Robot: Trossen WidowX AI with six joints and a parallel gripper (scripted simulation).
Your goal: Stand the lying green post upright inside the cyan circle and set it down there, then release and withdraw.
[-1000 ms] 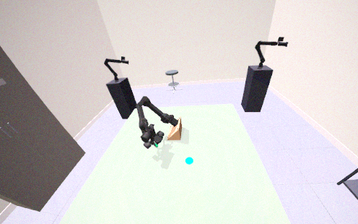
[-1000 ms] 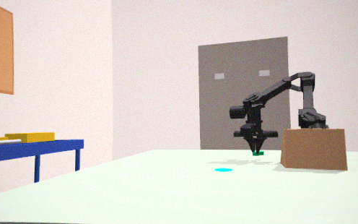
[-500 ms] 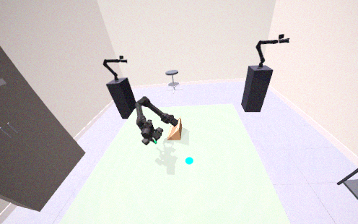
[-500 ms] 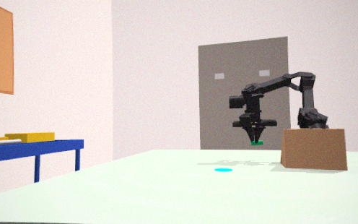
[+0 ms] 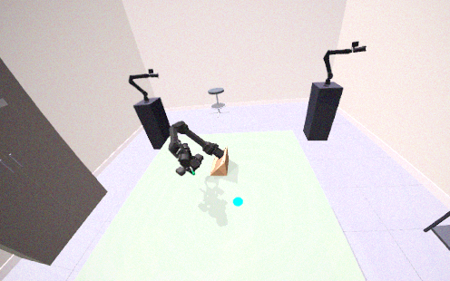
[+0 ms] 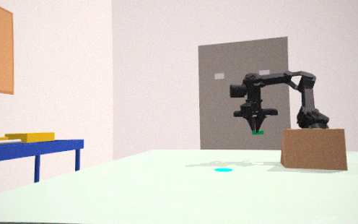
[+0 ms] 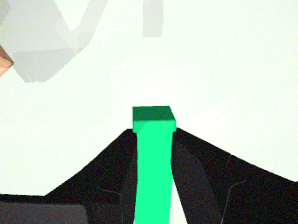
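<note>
Right now my gripper tip is 290 mm to the right of the cyan circle, 120 mm above it and 100 mm short of it. From my gripper tip the other things lie so: green post: 20 mm to the right, 10 mm behind.
</note>
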